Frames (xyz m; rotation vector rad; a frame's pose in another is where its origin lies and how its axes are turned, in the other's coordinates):
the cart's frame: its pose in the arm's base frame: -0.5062 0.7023 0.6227 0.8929 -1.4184 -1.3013
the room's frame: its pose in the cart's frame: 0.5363 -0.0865 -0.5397 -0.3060 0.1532 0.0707
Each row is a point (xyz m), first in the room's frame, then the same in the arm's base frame.
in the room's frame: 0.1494 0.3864 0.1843
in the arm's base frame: -0.1598 -0.0183 1.0549
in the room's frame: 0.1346 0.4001 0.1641
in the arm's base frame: -0.1346 -0.0050 1.0567
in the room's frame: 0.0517 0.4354 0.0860
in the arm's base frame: -0.0417 0.0683 1.0421
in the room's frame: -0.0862 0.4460 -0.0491
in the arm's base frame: 0.0985 0.1817 0.9724
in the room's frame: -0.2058 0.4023 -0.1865
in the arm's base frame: 0.2177 0.2684 0.8567
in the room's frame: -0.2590 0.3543 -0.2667
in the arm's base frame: 0.2768 0.2992 0.7723
